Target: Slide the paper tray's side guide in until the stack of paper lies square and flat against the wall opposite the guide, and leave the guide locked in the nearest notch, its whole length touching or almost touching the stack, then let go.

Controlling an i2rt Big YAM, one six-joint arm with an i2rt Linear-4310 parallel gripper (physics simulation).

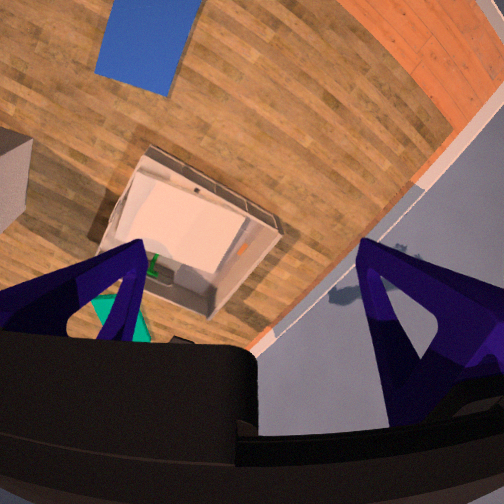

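The grey paper tray [192,232] sits on the wooden table, seen from high above and turned at an angle. A white stack of paper [185,225] lies inside it, slightly skewed. A small green tab [153,267], which looks like the side guide's handle, shows at the tray's lower left edge beside my left finger. A small orange mark [242,248] sits on the tray floor right of the stack. My gripper [250,245] is open, its two purple fingers wide apart, well above the tray and empty.
A blue flat patch [145,42] lies at the top left. A grey box [12,175] stands at the left edge. A teal object [120,317] lies below the tray behind my left finger. The table's edge runs diagonally at the right, with grey floor [450,225] beyond.
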